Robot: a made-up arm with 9 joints.
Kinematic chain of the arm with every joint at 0, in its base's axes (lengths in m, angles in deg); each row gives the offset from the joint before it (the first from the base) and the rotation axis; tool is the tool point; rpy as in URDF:
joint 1: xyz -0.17 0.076 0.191 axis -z
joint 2: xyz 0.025 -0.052 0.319 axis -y
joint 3: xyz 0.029 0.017 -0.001 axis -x
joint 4: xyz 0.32 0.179 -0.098 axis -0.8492 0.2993 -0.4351
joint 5: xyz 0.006 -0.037 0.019 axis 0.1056 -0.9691 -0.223
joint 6: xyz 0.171 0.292 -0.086 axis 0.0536 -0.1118 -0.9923
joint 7: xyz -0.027 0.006 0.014 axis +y
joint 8: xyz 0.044 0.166 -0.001 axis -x
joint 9: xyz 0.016 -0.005 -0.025 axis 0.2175 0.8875 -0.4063
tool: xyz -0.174 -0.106 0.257 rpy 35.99 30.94 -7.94
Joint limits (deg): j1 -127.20..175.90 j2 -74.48..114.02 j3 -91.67..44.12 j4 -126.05..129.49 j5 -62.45..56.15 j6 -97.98..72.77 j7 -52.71..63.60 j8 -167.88..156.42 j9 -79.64..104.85
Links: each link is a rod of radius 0.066 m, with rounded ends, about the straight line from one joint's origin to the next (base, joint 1, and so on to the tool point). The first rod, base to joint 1, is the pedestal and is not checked.
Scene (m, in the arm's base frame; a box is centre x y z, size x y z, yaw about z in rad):
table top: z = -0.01
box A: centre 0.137 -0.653 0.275 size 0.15 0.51 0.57 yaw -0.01
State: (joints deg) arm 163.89 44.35 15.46 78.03 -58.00 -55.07 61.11 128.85 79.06
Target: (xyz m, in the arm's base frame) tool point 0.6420 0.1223 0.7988
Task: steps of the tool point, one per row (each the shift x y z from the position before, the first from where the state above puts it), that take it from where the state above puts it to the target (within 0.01 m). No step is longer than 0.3 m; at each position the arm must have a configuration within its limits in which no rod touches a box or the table.
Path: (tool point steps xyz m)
1: 0.1694 -0.1621 0.1206
2: 0.2025 -0.0893 0.1577
3: 0.2099 -0.0004 0.1830
4: 0.1865 0.0929 0.1921
5: 0.2090 0.1255 0.0062
6: 0.1629 0.1825 0.0003
7: 0.1018 0.2233 -0.0052
8: 0.0314 0.2441 -0.0109

